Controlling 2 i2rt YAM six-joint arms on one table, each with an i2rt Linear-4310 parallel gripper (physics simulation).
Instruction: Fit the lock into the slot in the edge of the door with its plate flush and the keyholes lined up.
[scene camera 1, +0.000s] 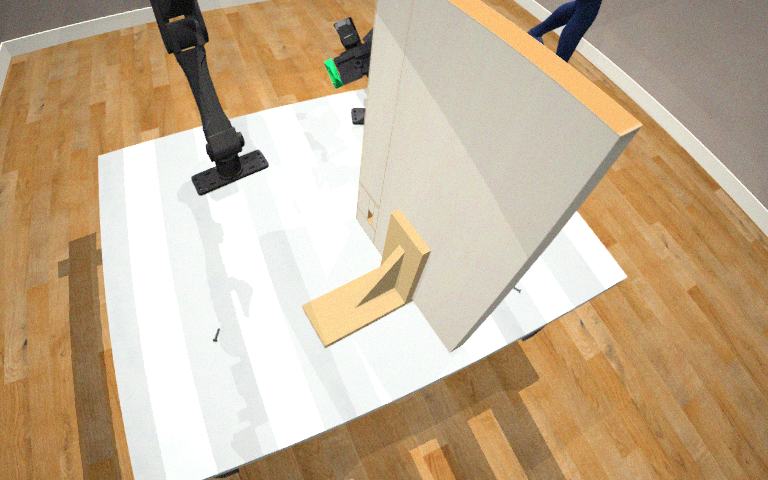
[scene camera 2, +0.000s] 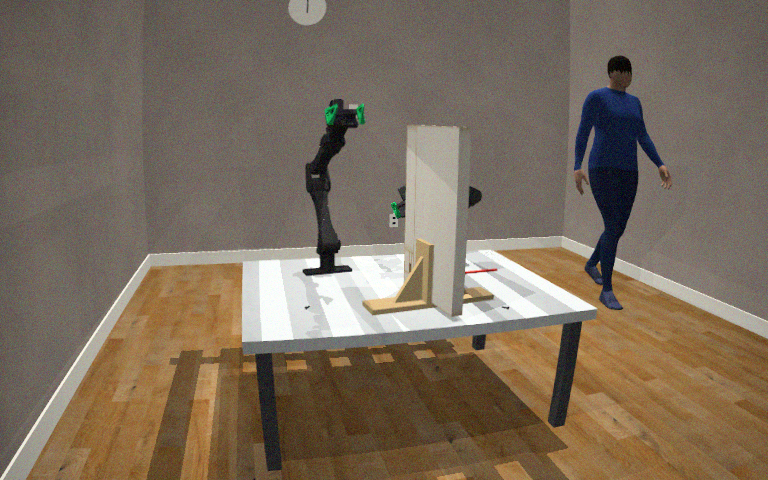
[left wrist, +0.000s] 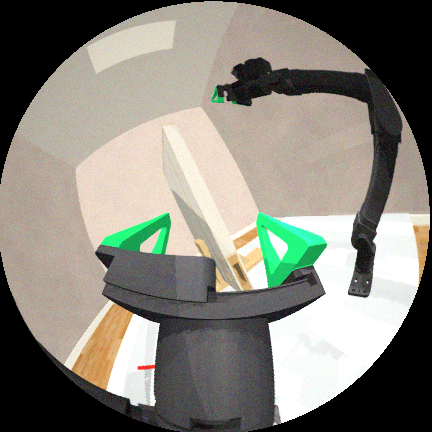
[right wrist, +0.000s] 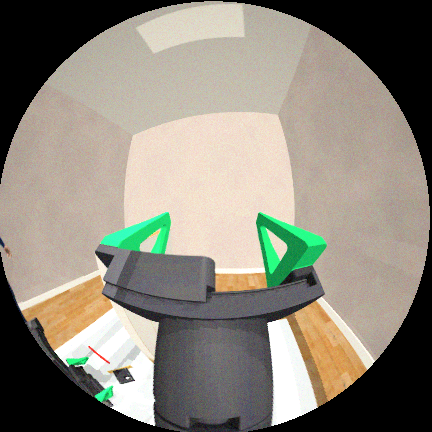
Scene:
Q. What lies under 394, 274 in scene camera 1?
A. A wooden bracket.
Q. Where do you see my left gripper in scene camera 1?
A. At 355, 66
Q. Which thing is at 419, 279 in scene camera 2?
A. A wooden bracket.

